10 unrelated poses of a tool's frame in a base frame.
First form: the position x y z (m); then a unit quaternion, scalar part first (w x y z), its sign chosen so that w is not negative.
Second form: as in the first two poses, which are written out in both.
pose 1, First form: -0.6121 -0.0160 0.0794 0.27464 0.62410 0.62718 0.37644
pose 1, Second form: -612.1 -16.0 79.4 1.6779 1.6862 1.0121
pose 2, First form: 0.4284 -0.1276 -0.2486 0.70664 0.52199 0.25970 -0.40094
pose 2, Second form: 428.4 -127.6 -248.6 1.1598 0.5770 -0.8908
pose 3, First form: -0.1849 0.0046 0.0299 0.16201 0.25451 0.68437 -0.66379
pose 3, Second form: -184.9 4.6 29.9 0.7263 1.9531 -1.8943
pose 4, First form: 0.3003 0.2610 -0.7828 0.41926 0.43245 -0.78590 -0.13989
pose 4, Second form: 300.3 261.0 -782.8 1.0843 -1.9705 -0.3508
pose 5, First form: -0.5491 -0.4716 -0.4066 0.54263 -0.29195 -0.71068 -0.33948
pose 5, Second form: -549.1 -471.6 -406.6 -0.6932 -1.6875 -0.8061
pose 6, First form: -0.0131 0.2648 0.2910 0.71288 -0.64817 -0.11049 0.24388
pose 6, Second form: -13.1 264.8 291.0 -1.4367 -0.2449 0.5406
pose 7, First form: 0.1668 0.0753 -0.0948 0.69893 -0.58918 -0.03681 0.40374
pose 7, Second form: 166.8 75.3 -94.8 -1.3130 -0.0820 0.8997
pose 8, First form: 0.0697 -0.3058 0.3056 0.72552 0.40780 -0.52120 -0.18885
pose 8, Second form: 69.7 -305.8 305.6 0.8995 -1.1496 -0.4166
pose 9, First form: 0.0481 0.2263 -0.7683 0.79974 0.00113 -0.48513 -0.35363
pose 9, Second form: 48.1 226.3 -768.3 0.0024 -1.0407 -0.7586
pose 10, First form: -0.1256 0.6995 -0.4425 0.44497 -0.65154 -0.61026 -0.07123
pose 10, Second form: -125.6 699.5 -442.5 -1.6146 -1.5123 -0.1765
